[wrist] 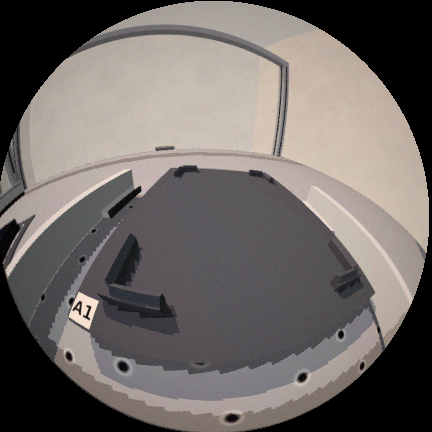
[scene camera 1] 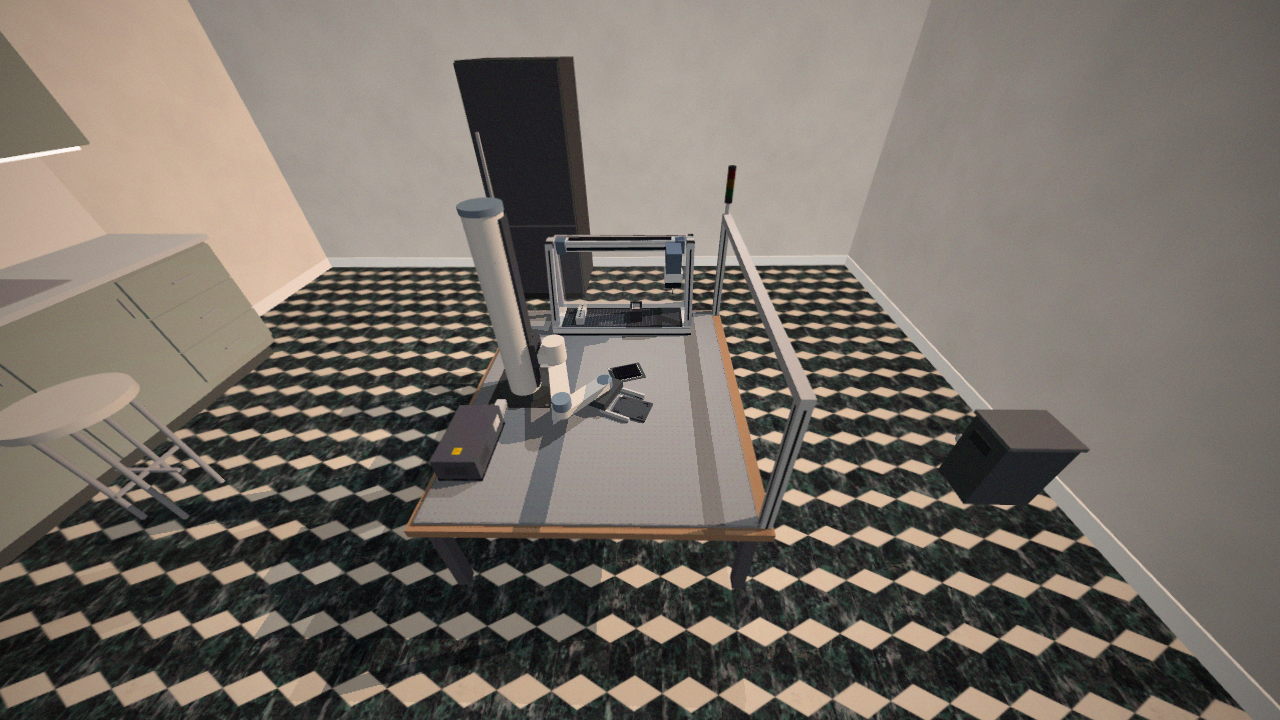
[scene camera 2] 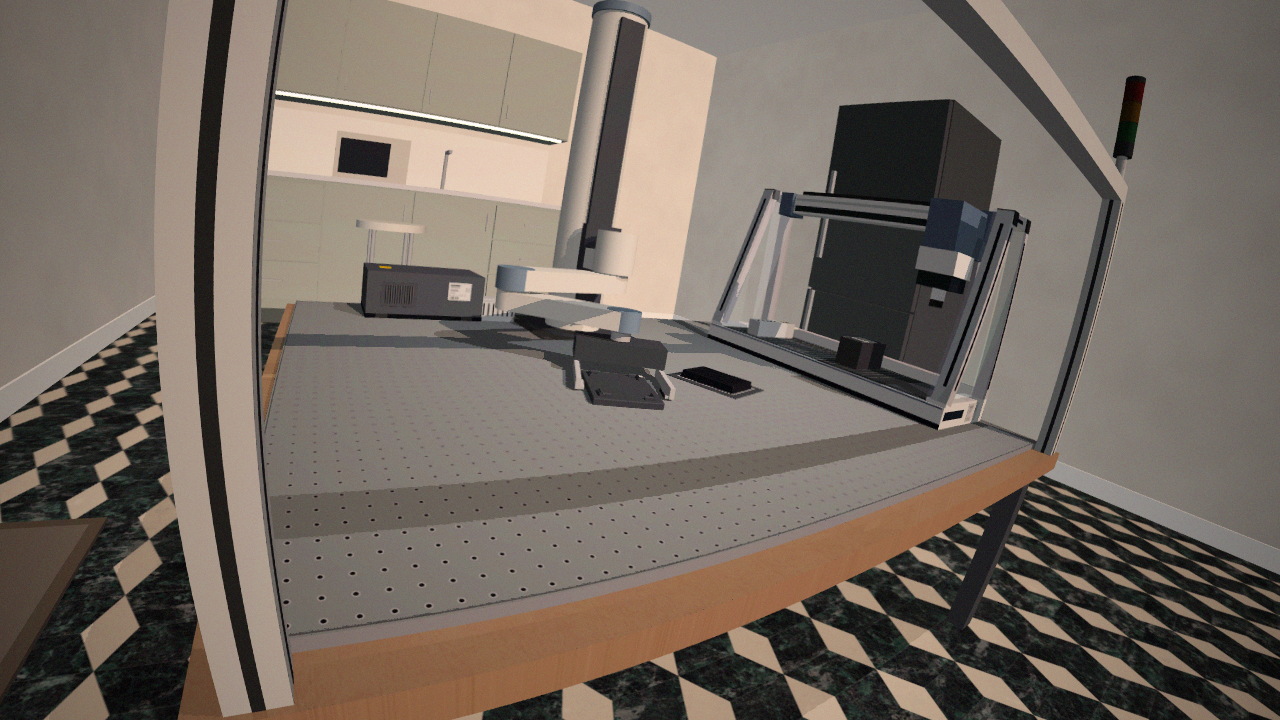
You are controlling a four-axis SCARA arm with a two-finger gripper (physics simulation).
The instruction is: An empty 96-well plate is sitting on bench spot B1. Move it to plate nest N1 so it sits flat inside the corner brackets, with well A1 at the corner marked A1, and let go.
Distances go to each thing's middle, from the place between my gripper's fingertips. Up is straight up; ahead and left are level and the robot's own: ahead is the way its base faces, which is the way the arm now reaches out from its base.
Labels:
Now: hand 2 cm past the plate nest N1 point(scene camera 2: 626, 391) and 1 cm above it. The rest, counted from my hand: frame post point(scene camera 1: 797, 415): 47 cm ahead, 55 cm to the right, 26 cm above; then black 96-well plate point(scene camera 2: 728, 383): 6 cm behind, 27 cm to the left; then dark box point(scene camera 2: 433, 282): 68 cm behind, 24 cm to the right, 4 cm above.

